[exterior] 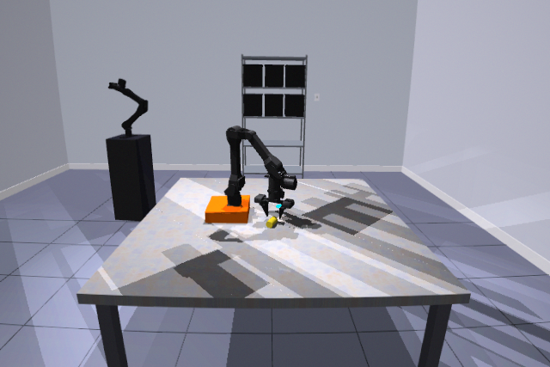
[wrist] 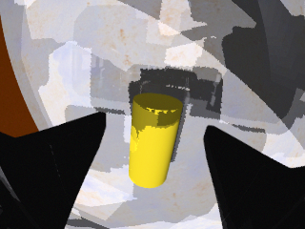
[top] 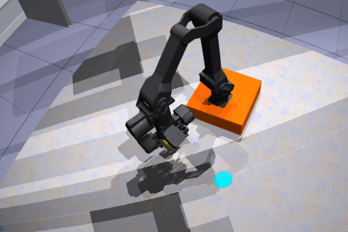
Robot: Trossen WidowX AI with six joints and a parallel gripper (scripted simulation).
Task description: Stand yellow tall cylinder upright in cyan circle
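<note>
The yellow tall cylinder lies 1 cm behind my gripper tip, 2 cm to the right of it and 1 cm below it. Round my gripper tip: cyan circle (2 cm ahead, 22 cm to the left, 3 cm below).
</note>
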